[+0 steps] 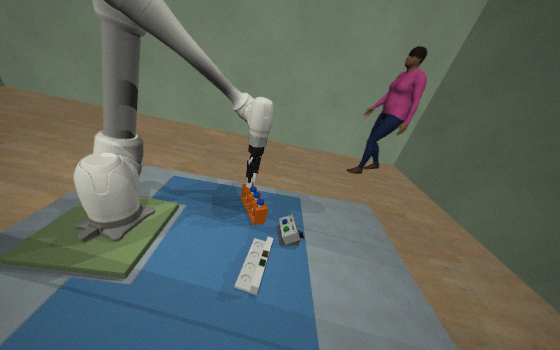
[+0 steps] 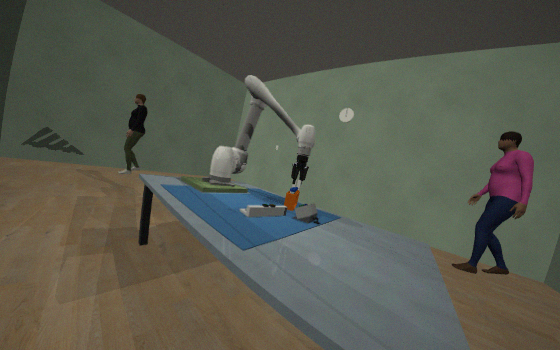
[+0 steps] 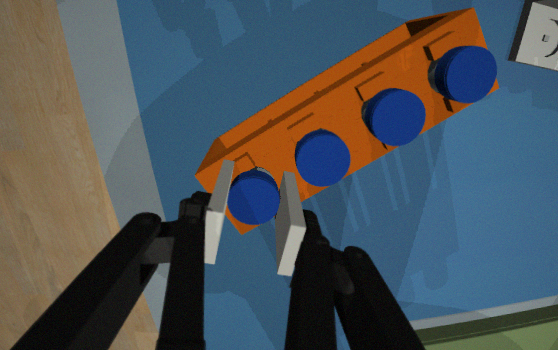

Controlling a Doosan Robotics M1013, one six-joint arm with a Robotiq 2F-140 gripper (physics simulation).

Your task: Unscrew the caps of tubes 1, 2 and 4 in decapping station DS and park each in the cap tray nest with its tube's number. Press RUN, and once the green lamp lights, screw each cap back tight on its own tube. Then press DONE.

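Frame: origin at the arm's base, x back, y right, z up, level; metres.
Seen in the pictures: gripper, fingertip midpoint: (image 1: 250, 185) (image 3: 255, 185); arm's base, origin of the base link: (image 1: 118, 218) (image 2: 219, 183).
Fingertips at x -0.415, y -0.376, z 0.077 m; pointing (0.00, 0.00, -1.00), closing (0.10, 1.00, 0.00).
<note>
Offsets run from my fingertips to a thing's top centre. Level surfaces: height alone.
The orange station block {dx -0.045, dy +0.061, dz +0.000 m} (image 1: 258, 216) (image 2: 291, 200) (image 3: 270, 145) holds four upright tubes with blue caps; tube numbers are not readable. My gripper (image 1: 251, 184) (image 2: 298, 184) (image 3: 255, 185) is shut on the end cap {dx +0.004, dy +0.000, dz +0.018 m} (image 3: 253, 200), its pale pads on either side; that cap sits over its tube at the block's end. The other caps {dx -0.029, dy +0.040, dz +0.018 m} (image 3: 322, 158) {dx -0.061, dy +0.081, dz +0.019 m} (image 3: 394, 117) {dx -0.094, dy +0.121, dz +0.018 m} (image 3: 466, 74) sit on their tubes. The white cap tray {dx -0.164, dy +0.355, dz -0.050 m} (image 1: 256, 272) (image 2: 265, 211) (image 3: 537, 20) shows four empty nests and two dark squares, brownish and green, neither visibly lit. A grey box {dx -0.259, dy +0.161, dz -0.019 m} (image 1: 290, 238) (image 2: 306, 212) has blue and green buttons.
The station, tray and button box stand on the blue mat {dz -0.103 m} (image 1: 200, 300) (image 2: 240, 235). The button box is beside the station and the tray. The arm's base stands on a green plate (image 1: 115, 265) (image 2: 240, 190). A person in pink (image 1: 402, 95) (image 2: 510, 175) stands beyond the table.
</note>
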